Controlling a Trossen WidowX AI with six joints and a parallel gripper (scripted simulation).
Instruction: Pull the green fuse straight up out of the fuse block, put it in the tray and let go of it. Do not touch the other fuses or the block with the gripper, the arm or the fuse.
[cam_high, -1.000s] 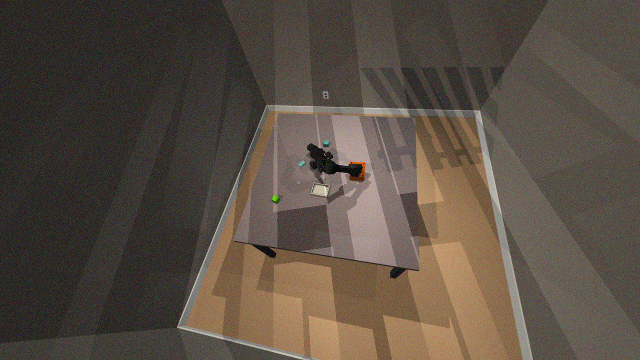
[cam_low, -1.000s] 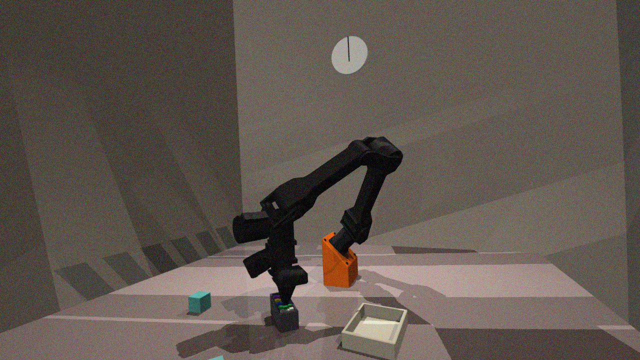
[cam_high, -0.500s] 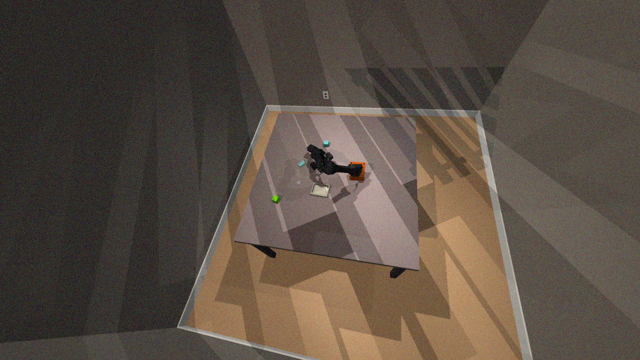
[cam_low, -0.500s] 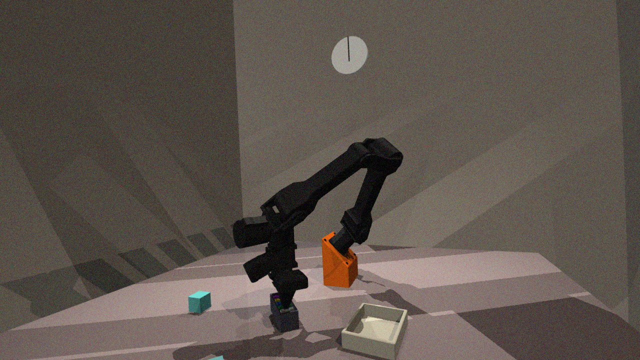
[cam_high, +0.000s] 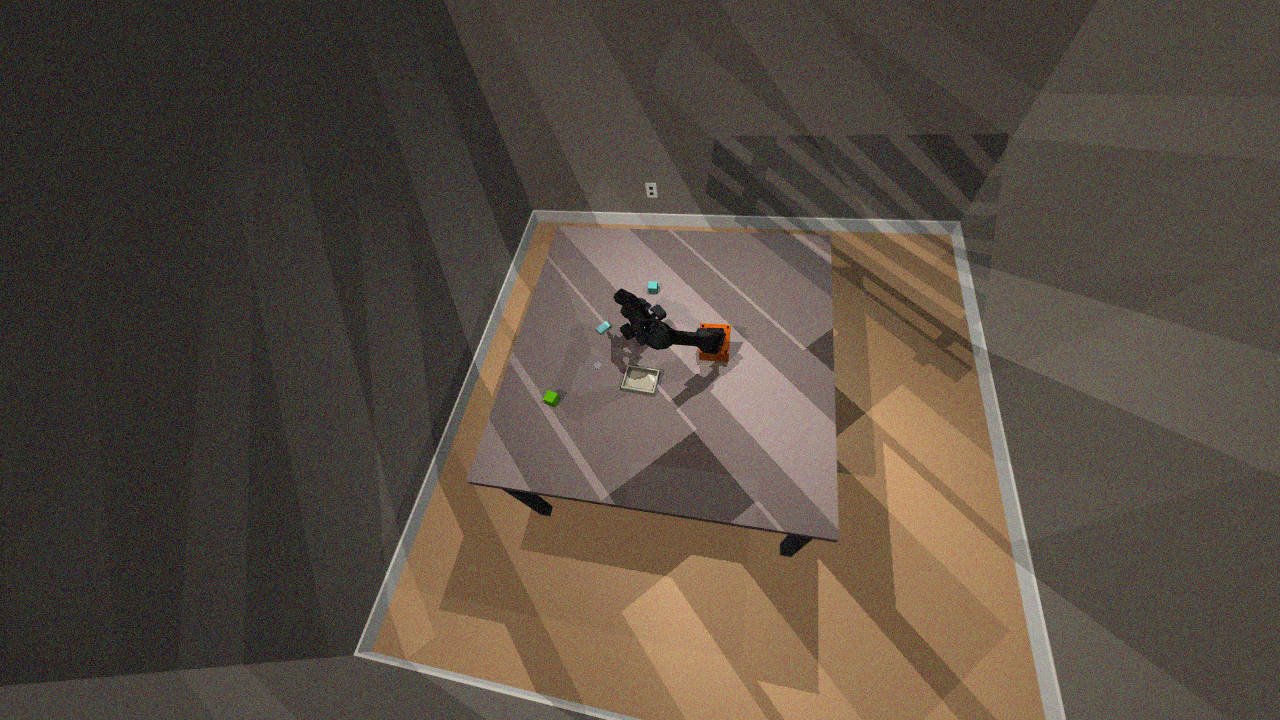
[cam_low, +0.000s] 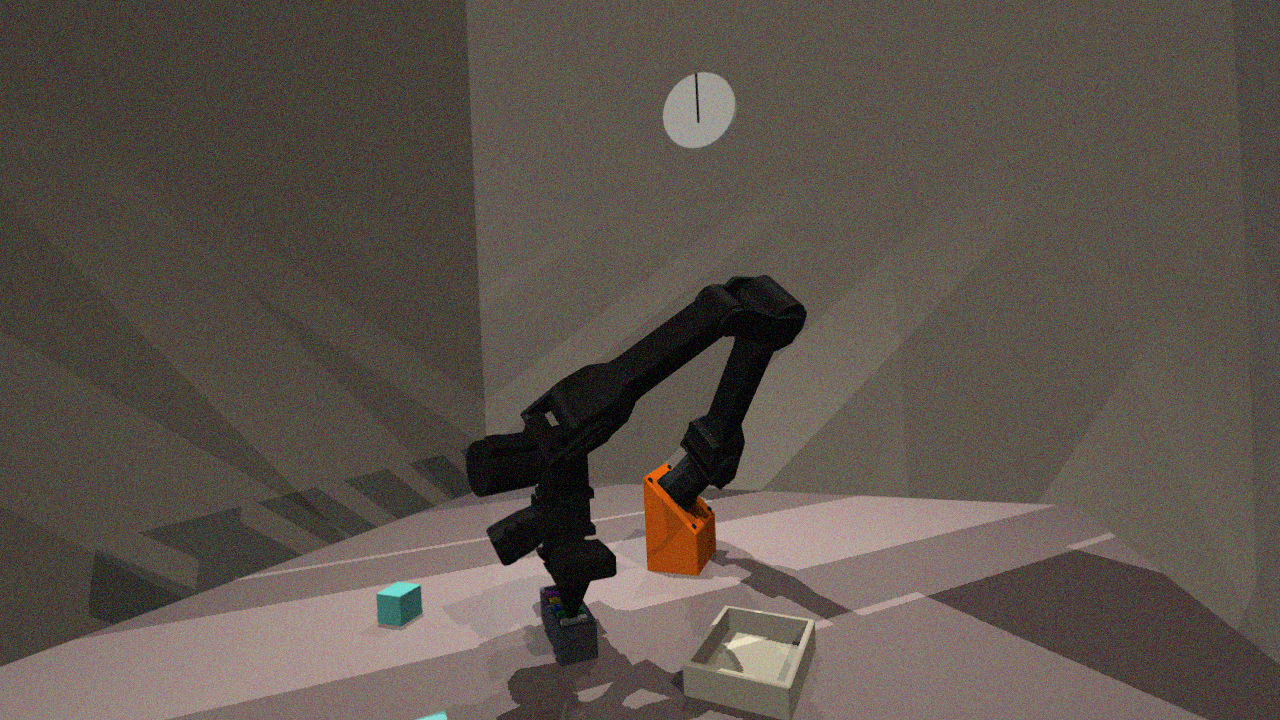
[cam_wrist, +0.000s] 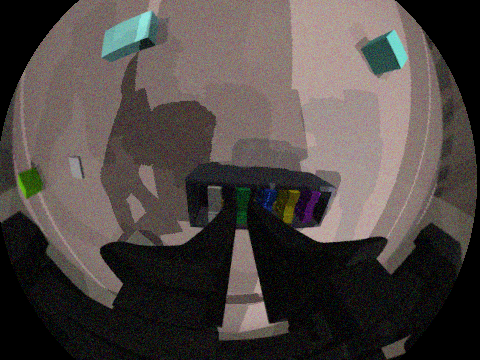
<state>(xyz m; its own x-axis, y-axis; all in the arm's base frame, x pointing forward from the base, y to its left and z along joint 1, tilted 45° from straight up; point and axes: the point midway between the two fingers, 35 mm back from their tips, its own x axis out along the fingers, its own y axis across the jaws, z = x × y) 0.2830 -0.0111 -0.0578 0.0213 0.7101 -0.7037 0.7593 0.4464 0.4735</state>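
Right now the tray is 21 cm to the left of my gripper tip and 3 cm below it. From my gripper tip the other things lie so: flat cyan block: 19 cm ahead, 4 cm to the right, 3 cm below; green fuse: 1 cm below; grey square: 19 cm ahead, 14 cm to the left, 3 cm below.
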